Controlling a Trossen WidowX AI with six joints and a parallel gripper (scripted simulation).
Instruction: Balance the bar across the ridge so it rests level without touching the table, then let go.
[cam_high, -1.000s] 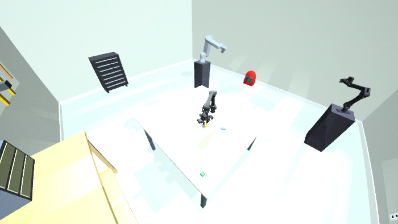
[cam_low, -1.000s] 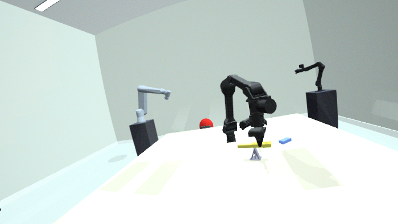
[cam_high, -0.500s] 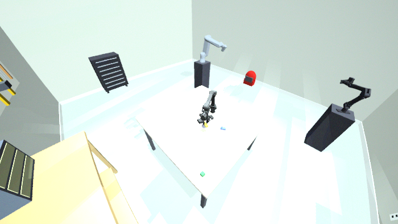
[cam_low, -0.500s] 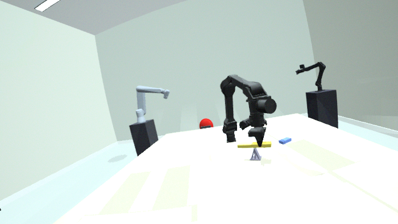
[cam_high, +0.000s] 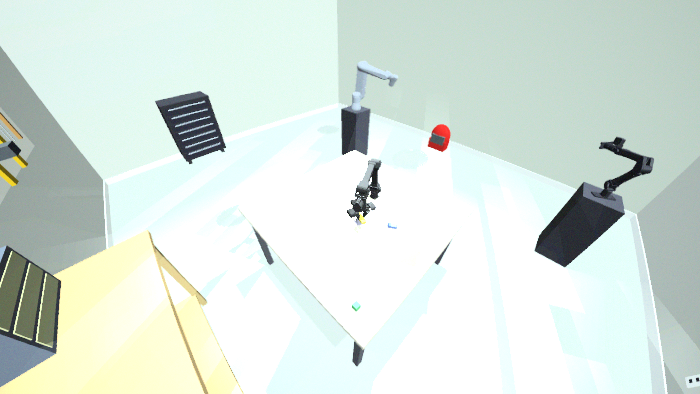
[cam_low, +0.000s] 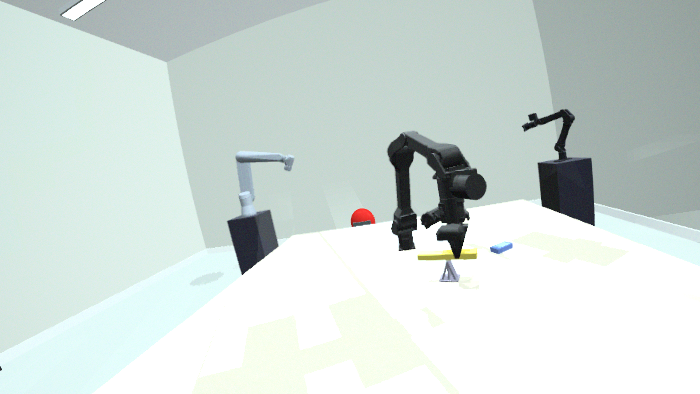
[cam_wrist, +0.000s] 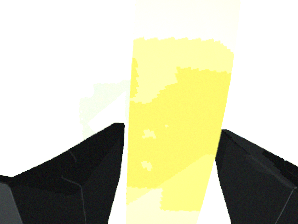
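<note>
Now: gripper tip 30 mm to the left of the yellow bar and 10 mm past it. Also, from my gripper tip: green cube 430 mm ahead, 370 mm to the left, 50 mm below; small blue block 170 mm to the left, 150 mm behind, 60 mm below.
</note>
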